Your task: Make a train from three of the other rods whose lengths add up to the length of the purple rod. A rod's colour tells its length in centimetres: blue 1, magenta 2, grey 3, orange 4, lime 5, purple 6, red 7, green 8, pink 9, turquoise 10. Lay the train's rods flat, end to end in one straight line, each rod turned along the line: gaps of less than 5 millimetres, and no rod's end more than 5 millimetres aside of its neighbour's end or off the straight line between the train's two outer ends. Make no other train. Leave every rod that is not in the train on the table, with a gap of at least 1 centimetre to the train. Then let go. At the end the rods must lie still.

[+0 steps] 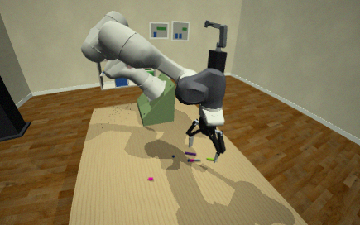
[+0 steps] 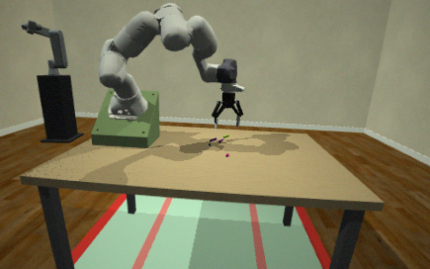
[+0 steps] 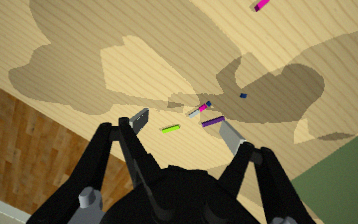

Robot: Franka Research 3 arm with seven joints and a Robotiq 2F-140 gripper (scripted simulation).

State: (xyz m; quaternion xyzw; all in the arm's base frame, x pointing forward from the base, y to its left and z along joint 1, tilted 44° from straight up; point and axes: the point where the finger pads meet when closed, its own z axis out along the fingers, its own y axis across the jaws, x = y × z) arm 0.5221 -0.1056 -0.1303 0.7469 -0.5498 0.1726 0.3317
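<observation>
My hand is 90 mm above the grey rod and 30 mm past it. From my hand the other things lie so: purple rod 90 mm below, 80 mm behind, 10 mm to the right; dark blue piece 110 mm behind, 100 mm to the right, 90 mm below; lime rod 90 mm below, 70 mm to the left, 10 mm ahead.
</observation>
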